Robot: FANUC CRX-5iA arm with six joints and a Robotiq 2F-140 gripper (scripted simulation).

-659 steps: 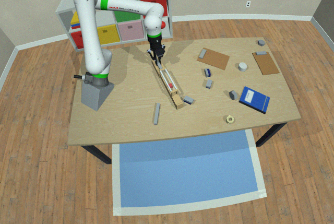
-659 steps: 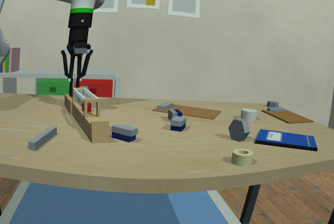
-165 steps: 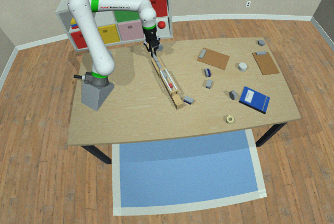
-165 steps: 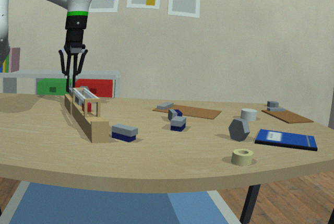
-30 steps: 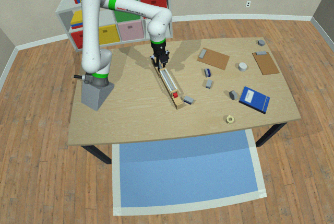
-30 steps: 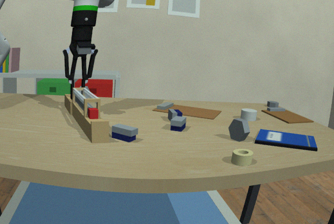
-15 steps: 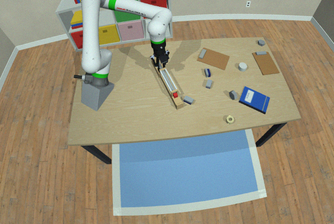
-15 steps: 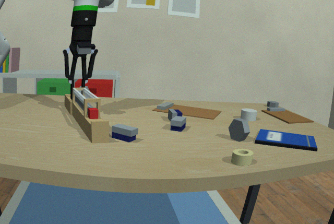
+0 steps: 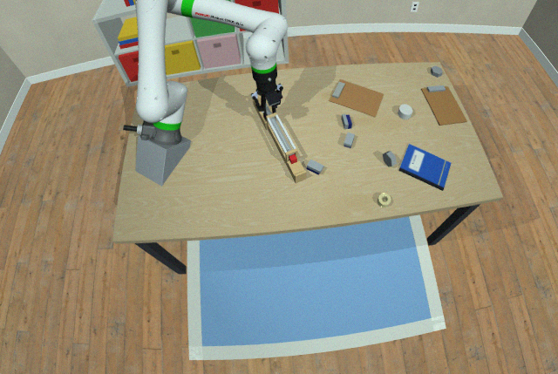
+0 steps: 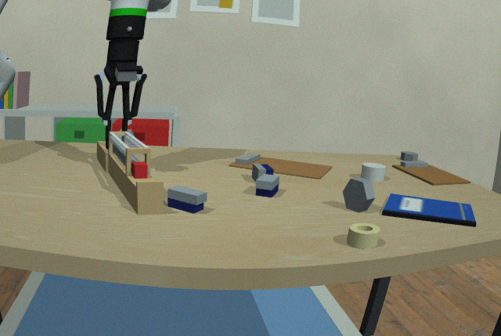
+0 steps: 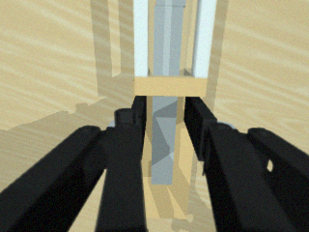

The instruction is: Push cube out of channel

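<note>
Now: the red cube 7 cm ahead of my hand, 23 cm to the right of it and 3 cm below it. Round my hand: tape roll 41 cm ahead, 43 cm to the right, 7 cm below; then grey-and-blue block 16 cm ahead, 25 cm to the right, 7 cm below; then wooden channel 4 cm ahead, 12 cm to the right, 3 cm below.
</note>
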